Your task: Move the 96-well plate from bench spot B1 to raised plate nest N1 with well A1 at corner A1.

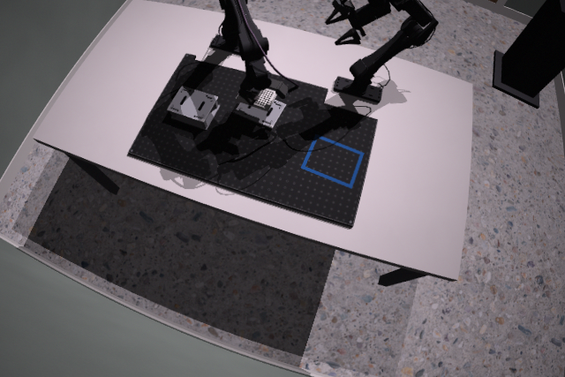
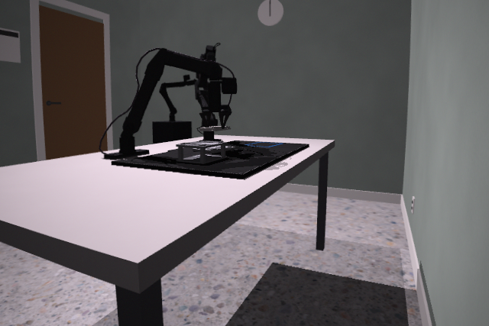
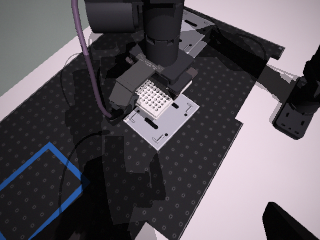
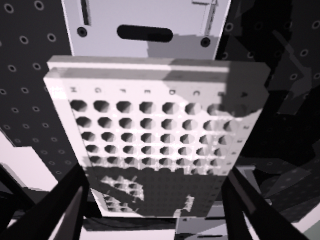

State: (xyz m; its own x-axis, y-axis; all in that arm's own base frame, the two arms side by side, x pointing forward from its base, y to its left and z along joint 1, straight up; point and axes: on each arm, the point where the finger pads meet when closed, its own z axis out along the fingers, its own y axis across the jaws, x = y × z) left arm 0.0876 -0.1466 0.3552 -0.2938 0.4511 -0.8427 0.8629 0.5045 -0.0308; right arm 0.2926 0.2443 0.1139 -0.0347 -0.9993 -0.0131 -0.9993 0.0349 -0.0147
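The grey plate nest lies 220 mm to the right of my right hand, 100 mm ahead of it and 50 mm below it. Also, from my right hand: 96-well plate 10 mm below.
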